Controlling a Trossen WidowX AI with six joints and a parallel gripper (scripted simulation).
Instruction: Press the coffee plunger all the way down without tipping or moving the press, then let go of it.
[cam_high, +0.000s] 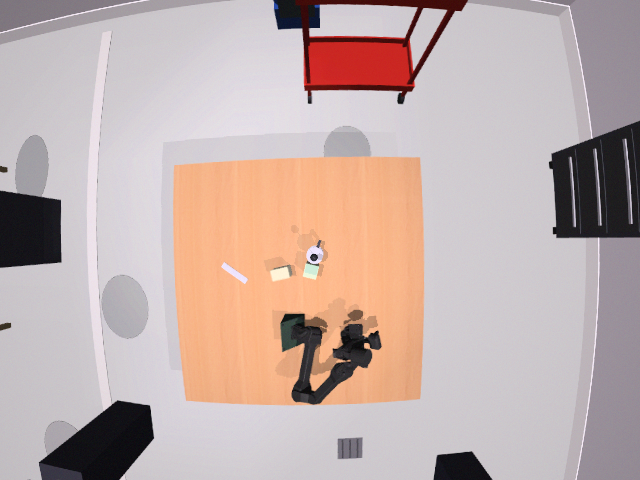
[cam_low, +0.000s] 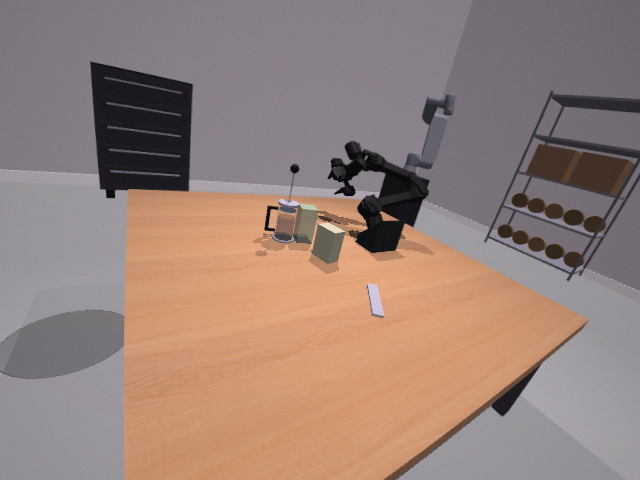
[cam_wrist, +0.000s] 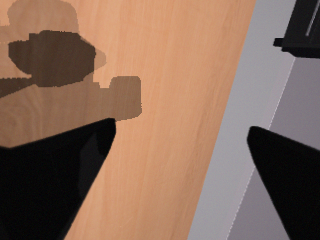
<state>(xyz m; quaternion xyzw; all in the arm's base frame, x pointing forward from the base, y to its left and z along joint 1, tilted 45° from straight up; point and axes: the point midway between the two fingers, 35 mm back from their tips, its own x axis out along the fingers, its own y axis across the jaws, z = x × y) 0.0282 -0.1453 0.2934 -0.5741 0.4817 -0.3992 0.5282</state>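
Now: gripper tip 35 cm short of the glass coffee press, 25 cm to the right of it and 2 cm above it. Also, from my gripper tip: pale green box 27 cm to the left, 26 cm ahead, 8 cm below.
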